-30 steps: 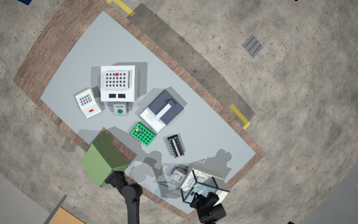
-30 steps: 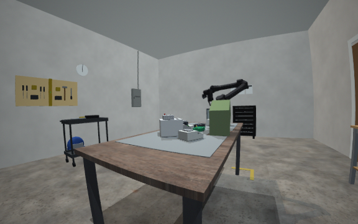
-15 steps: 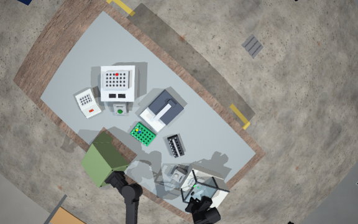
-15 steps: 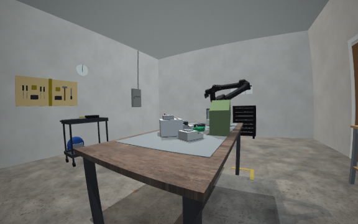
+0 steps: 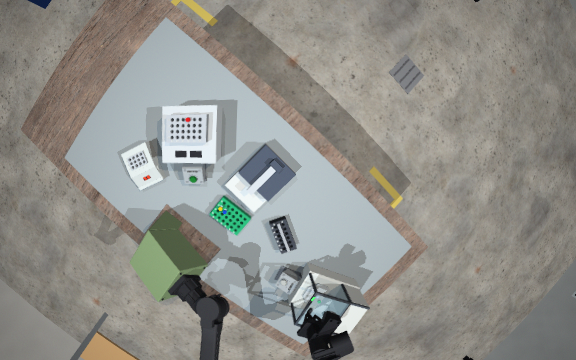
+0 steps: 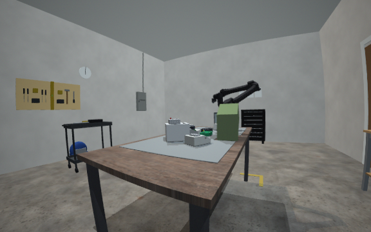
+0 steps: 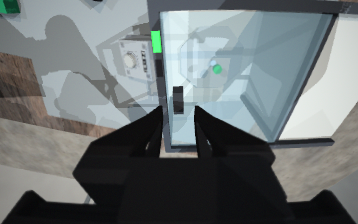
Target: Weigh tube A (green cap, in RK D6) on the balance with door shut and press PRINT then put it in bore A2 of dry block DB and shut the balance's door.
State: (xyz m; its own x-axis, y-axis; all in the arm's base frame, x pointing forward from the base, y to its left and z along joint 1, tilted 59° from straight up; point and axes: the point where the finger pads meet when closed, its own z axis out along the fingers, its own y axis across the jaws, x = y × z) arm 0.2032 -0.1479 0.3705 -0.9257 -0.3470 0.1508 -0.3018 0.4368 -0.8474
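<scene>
Right now my hand is 1 cm short of the sliding door, 3 cm to the left of it and 3 cm above it. The rest, counted from my hand: green-capped tube (2 cm ahead, 6 cm to the right, 14 cm below); white print key (3 cm behind, 8 cm to the left, 17 cm below); balance pan (2 cm ahead, 5 cm to the right, 16 cm below).
</scene>
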